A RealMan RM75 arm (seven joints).
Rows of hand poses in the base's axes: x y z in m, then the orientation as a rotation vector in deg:
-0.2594, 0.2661, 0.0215, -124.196, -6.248, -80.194
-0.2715, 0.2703, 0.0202, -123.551, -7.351, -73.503
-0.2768, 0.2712, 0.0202, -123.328, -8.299, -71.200
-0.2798, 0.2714, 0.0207, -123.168, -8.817, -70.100
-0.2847, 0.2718, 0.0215, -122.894, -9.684, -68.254
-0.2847, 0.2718, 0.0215, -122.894, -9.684, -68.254
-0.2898, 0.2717, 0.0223, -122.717, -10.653, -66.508
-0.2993, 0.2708, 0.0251, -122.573, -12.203, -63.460
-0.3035, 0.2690, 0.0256, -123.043, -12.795, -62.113
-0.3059, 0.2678, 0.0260, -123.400, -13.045, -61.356
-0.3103, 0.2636, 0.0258, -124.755, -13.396, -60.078
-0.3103, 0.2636, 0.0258, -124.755, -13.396, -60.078
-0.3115, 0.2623, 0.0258, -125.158, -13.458, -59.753
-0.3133, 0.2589, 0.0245, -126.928, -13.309, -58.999
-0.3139, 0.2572, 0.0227, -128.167, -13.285, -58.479
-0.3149, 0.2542, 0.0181, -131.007, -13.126, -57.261
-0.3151, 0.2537, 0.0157, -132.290, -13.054, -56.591
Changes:
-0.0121, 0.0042, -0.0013, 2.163, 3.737, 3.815
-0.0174, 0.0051, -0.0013, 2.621, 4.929, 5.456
-0.0204, 0.0053, -0.0008, 2.843, 5.469, 6.300
-0.0253, 0.0057, 0.0000, 3.206, 6.380, 7.715
-0.0253, 0.0057, 0.0000, 3.206, 6.380, 7.715
-0.0304, 0.0056, 0.0008, 3.400, 7.244, 9.106
-0.0399, 0.0047, 0.0036, 3.631, 8.855, 11.373
-0.0441, 0.0029, 0.0041, 3.341, 9.774, 12.086
-0.0465, 0.0017, 0.0045, 3.138, 10.342, 12.395
-0.0509, -0.0025, 0.0043, 2.227, 11.566, 12.537
-0.0509, -0.0025, 0.0043, 2.227, 11.566, 12.537
-0.0521, -0.0038, 0.0043, 1.960, 11.902, 12.529
-0.0539, -0.0072, 0.0030, 0.813, 13.014, 11.965
-0.0545, -0.0089, 0.0012, -0.035, 13.763, 11.609
-0.0555, -0.0119, -0.0034, -1.940, 15.495, 10.725
-0.0557, -0.0124, -0.0058, -2.782, 16.346, 10.366

